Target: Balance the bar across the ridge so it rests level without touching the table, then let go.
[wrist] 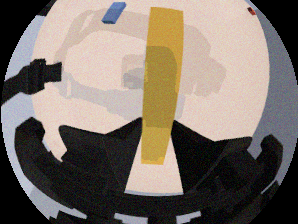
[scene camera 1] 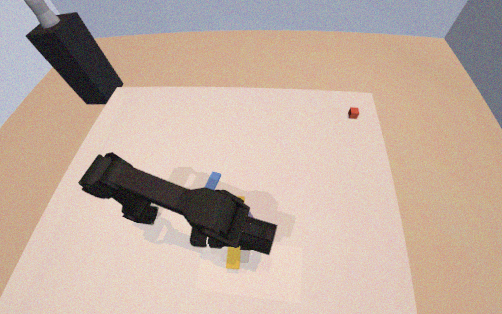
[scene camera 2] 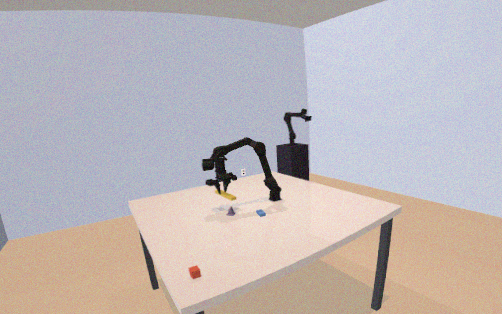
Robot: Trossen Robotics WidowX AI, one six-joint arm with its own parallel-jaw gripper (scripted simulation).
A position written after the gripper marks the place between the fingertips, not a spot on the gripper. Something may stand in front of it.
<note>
The gripper [wrist: 156, 122] carries a yellow bar [wrist: 162, 71].
</note>
